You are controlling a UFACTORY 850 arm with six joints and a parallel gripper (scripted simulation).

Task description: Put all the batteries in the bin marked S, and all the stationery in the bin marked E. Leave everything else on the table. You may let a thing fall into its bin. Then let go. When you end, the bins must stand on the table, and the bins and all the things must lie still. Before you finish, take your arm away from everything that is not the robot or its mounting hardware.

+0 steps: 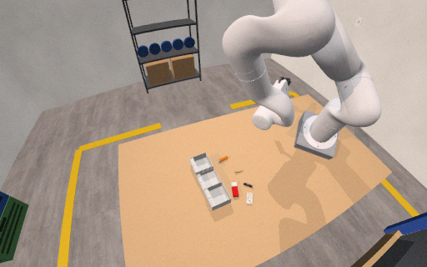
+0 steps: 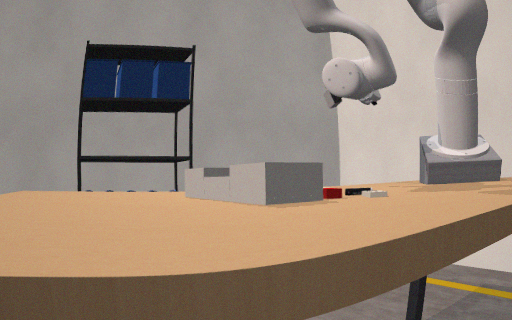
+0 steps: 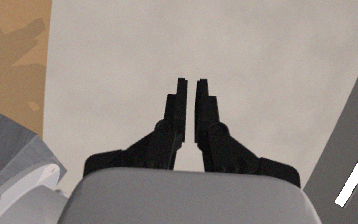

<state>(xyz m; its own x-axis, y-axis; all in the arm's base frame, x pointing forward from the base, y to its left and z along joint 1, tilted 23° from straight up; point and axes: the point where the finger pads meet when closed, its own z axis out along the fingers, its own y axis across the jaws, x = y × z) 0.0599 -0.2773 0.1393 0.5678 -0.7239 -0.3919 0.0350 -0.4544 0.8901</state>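
The bin lies 50 cm ahead of my hand, 25 cm below it and 24 cm to the left of it. The rest, counted from my hand: brass bolt 36 cm ahead, 27 cm below, 23 cm to the left; then black battery 34 cm ahead, 31 cm to the left, 27 cm below; then orange battery 40 cm ahead, 27 cm below, 15 cm to the left.
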